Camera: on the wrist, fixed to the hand. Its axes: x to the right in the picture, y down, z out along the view.
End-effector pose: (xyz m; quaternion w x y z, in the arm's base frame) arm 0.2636 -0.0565 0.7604 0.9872 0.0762 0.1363 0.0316
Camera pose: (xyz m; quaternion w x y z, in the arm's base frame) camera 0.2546 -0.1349 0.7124 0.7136 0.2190 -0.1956 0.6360
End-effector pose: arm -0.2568 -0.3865 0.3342 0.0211 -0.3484 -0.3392 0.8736
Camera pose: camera -0.2487 -0.3007 0.3676 0.6132 0.2507 -0.0390 -0.7480
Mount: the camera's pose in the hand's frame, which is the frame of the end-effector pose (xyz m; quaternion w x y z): -0.0025 -0.0846 -0.0370 0.7146 0.0689 -0.2488 0.6501
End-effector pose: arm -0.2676 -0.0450 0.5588 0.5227 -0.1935 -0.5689 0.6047
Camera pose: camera -0.2011 -0.0456 0.6229 0.1478 0.3217 0.3691 -0.8593
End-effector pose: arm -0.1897 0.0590 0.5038 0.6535 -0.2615 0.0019 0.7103
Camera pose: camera -0.0974 0.0563 0.5015 0.0237 0.0361 0.0577 0.9974
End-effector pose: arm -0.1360 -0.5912 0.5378 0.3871 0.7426 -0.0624 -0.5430
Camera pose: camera -0.1331 -0.5126 0.4894 0.5629 0.3817 -0.6611 -0.3168
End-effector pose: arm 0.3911 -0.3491 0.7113 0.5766 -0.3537 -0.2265 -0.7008
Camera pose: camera 0.3007 -0.3547 0.6931 0.8357 -0.5347 -0.1237 -0.0223
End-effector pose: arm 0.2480 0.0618 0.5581 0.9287 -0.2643 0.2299 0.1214
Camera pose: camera 0.2618 -0.0290 0.5682 0.6602 0.0548 0.1134 0.7405
